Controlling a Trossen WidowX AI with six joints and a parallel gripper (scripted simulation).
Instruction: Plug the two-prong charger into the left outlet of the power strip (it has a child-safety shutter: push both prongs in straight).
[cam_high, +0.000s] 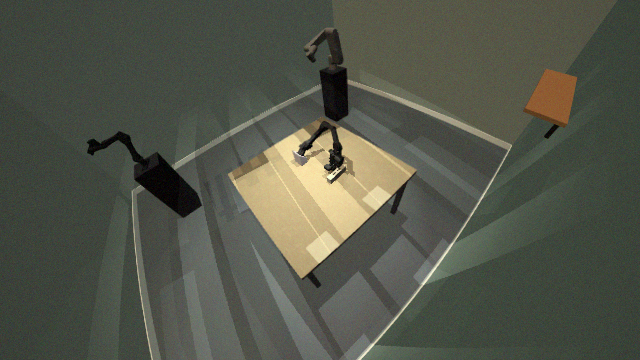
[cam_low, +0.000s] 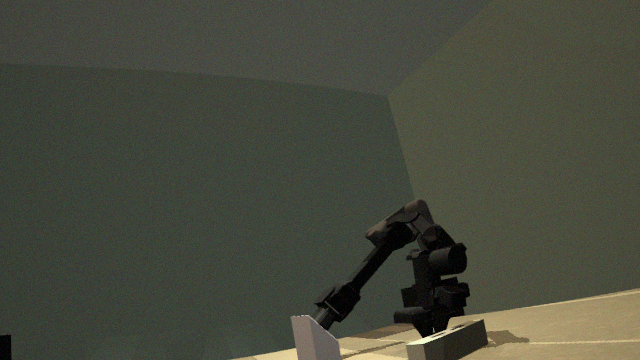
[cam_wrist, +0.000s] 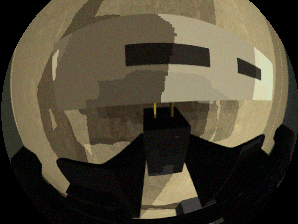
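Now: the charger 2 cm ahead of my gripper tip and 1 cm above it.
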